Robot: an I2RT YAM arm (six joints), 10 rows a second.
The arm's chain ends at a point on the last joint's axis. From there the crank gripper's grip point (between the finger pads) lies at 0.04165 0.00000 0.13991 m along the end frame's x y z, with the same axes.
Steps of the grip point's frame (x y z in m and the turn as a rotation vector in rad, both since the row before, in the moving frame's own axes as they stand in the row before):
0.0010 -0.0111 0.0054 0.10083 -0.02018 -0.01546
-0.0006 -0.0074 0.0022 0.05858 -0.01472 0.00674
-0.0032 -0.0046 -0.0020 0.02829 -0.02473 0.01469
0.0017 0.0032 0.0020 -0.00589 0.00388 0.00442
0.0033 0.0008 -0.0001 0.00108 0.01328 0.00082
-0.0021 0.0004 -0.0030 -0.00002 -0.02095 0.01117
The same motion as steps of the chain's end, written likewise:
0.0039 0.0036 0.0053 0.10083 -0.02018 -0.01546
0.0014 0.0005 0.0018 0.05858 -0.01472 0.00674
0.0002 -0.0012 -0.0029 0.02829 -0.02473 0.01469
0.0012 0.0022 0.0022 -0.00589 0.00388 0.00442
0.0014 0.0009 0.0005 0.00108 0.01328 0.00082
0.0008 -0.0001 -0.0038 -0.00002 -0.02095 0.01117

